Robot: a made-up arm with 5 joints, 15 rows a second.
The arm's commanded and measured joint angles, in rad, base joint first. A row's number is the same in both.
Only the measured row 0 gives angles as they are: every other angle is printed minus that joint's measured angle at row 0.
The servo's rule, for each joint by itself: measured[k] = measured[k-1] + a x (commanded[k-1-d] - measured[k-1]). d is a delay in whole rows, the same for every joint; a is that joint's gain. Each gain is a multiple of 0.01, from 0.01 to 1. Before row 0 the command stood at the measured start. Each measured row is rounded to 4 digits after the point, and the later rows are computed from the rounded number. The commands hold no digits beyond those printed.
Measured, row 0:
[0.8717, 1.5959, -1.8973, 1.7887, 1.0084]
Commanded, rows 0 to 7:
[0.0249, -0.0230, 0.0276, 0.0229, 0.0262]
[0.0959, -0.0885, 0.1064, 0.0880, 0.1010]
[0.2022, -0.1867, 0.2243, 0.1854, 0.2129]
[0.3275, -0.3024, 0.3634, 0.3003, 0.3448]
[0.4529, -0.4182, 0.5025, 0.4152, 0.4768]
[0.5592, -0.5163, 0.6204, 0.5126, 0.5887]
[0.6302, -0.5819, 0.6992, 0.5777, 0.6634]
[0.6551, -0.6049, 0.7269, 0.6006, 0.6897]
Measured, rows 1 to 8:
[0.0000, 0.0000, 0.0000, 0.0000, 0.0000]
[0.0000, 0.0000, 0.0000, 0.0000, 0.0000]
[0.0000, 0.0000, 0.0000, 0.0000, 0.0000]
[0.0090, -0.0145, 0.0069, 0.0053, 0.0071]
[0.0403, -0.0611, 0.0318, 0.0243, 0.0325]
[0.0986, -0.1402, 0.0799, 0.0614, 0.0812]
[0.1810, -0.2424, 0.1508, 0.1163, 0.1524]
[0.2789, -0.3532, 0.2387, 0.1850, 0.2400]
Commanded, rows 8 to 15:
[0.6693, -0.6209, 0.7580, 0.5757, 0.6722]
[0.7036, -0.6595, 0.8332, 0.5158, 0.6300]
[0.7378, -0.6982, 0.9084, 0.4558, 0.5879]
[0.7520, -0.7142, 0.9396, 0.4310, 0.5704]
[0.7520, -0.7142, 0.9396, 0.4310, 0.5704]
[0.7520, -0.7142, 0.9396, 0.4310, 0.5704]
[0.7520, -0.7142, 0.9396, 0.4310, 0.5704]
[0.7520, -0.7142, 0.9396, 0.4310, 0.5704]
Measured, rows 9 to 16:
[0.3798, -0.4560, 0.3341, 0.2603, 0.3341]
[0.4699, -0.5353, 0.4254, 0.3333, 0.4230]
[0.5366, -0.5791, 0.5008, 0.3948, 0.4950]
[0.5844, -0.6054, 0.5651, 0.4364, 0.5428]
[0.6273, -0.6395, 0.6321, 0.4547, 0.5663]
[0.6671, -0.6765, 0.7012, 0.4550, 0.5721]
[0.6977, -0.7003, 0.7608, 0.4495, 0.5716]
[0.7172, -0.7091, 0.8055, 0.4452, 0.5713]

